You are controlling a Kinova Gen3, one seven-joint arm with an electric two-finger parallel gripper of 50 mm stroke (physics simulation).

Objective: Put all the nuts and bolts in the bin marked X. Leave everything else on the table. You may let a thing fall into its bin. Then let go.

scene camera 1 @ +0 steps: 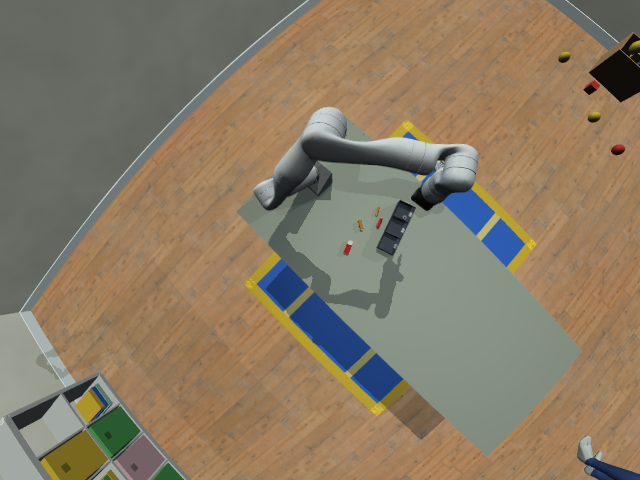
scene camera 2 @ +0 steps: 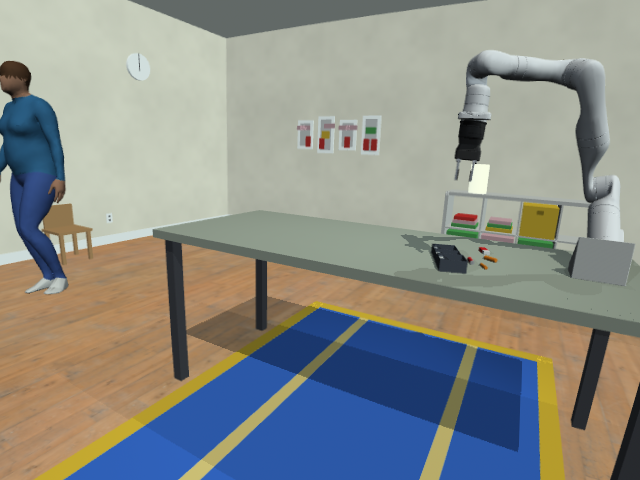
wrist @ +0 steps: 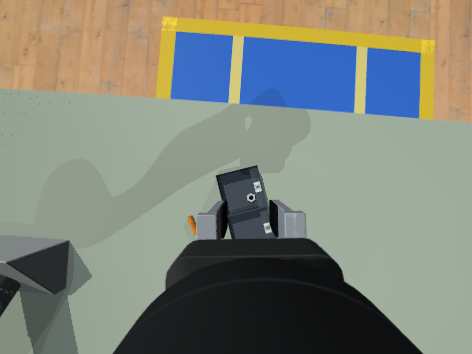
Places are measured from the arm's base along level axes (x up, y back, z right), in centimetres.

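Pixels of known places: gripper, fingertip midpoint: [scene camera 2: 462, 180] [wrist: 248, 213]; arm's base, link origin: [scene camera 1: 311, 174] [scene camera 2: 603, 255].
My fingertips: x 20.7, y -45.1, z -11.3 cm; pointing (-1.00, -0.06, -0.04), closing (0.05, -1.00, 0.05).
Ahead of a thing's pixels: the offset from my fingertips to its top centre. Level surfaces: height alone.
A dark three-compartment tray @(dx -24.4, dy -2.0, dz +7.3 cm) [scene camera 1: 396, 227] [scene camera 2: 452, 267] [wrist: 235, 186] stands on the table. Its end compartment, at the top of the tray in the wrist view, bears a small white label @(dx -24.8, dy -3.8, dz -1.5 cm) [wrist: 257, 186] whose mark looks like an X. A metal nut @(dx -26.7, dy -2.5, dz +0.6 cm) [wrist: 251, 198] [scene camera 1: 404, 217] lies in that compartment. My gripper [scene camera 2: 464, 179] [wrist: 248, 213] is open and empty, high above the table. In the wrist view its fingers stand either side of the tray, and the gripper body hides the tray's far end. No bolt can be made out.
Beside the tray on the table @(dx -28.3 cm) [scene camera 1: 465, 330] [scene camera 2: 310, 242] lie an orange piece @(dx -27.3, dy +9.7, dz +5.8 cm) [scene camera 1: 377, 210] [wrist: 192, 225], another orange piece @(dx -26.9, dy +12.4, dz +16.3 cm) [scene camera 1: 360, 225] [scene camera 2: 490, 258], a red piece @(dx -26.9, dy +5.7, dz +9.8 cm) [scene camera 1: 379, 222] [scene camera 2: 469, 259] and a red-and-white piece @(dx -27.0, dy +11.0, dz +28.4 cm) [scene camera 1: 347, 248] [scene camera 2: 483, 250]. The arm's grey base block [scene camera 2: 602, 260] stands nearby.
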